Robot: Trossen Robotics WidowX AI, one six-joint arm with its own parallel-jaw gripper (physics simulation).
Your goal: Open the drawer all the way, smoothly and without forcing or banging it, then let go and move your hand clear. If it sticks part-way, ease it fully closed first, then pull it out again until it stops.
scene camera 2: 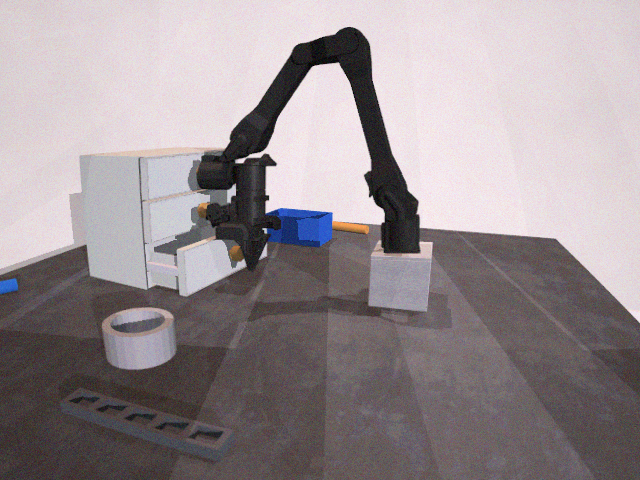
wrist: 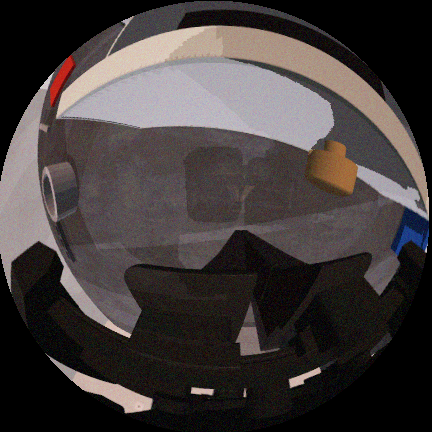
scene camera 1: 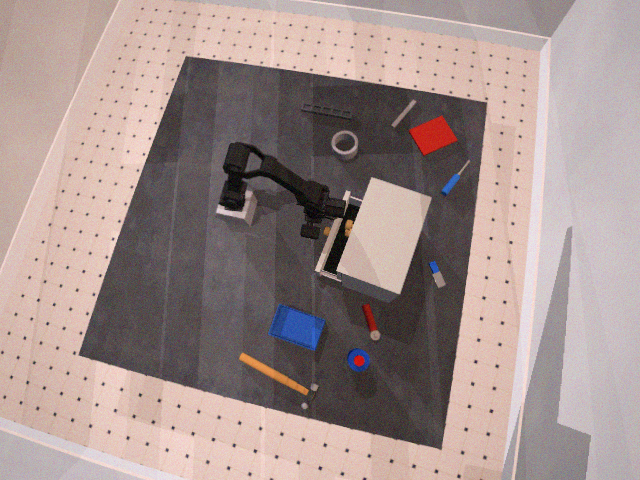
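Where they show: gripper, fingertip midpoint: (scene camera 2: 251, 270) (wrist: 239, 235); arm's base, link origin: (scene camera 2: 401, 248) (scene camera 1: 234, 202).
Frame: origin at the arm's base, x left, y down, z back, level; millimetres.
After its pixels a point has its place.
The white cabinet (scene camera 1: 387, 237) @[x -119, y -161, z -524 mm] (scene camera 2: 116, 222) @[x 45, y -30, z -549 mm] has three stacked drawers. Its bottom drawer (scene camera 1: 330, 246) @[x -115, y 37, z -351 mm] (scene camera 2: 199, 266) @[x 40, y 48, z -374 mm] (wrist: 150, 95) stands partly pulled out, with a dark gap behind its front. The drawer's round orange knob (scene camera 1: 327, 230) @[x -61, y 31, z -334 mm] (scene camera 2: 236, 253) @[x -43, y 42, z -328 mm] (wrist: 331, 172) @[x -50, y 34, z -331 mm] sticks out from that front. My gripper (scene camera 2: 251, 267) @[x -4, y 63, z -285 mm] (wrist: 239, 235) @[x -4, y 63, z -285 mm] points down in front of the drawer, shut and empty. In the wrist view the knob is right of and above the fingertips, with floor showing between them. In scene camera 1 the fingertips are hidden under the arm.
A middle knob (scene camera 2: 203, 209) @[x -63, y -42, z -406 mm] sits above the drawer, close to the hand. A white ring (scene camera 2: 139, 351) @[x 339, y 71, z -335 mm] and a slotted grey bar (scene camera 2: 129, 426) @[x 467, y 86, z -276 mm] lie to one side. A blue bin (scene camera 1: 297, 328) @[x -403, y 95, z -267 mm] (scene camera 2: 315, 229) @[x -333, y 50, z -213 mm] and an orange-handled hammer (scene camera 1: 273, 374) @[x -562, y 73, z -209 mm] lie on the other.
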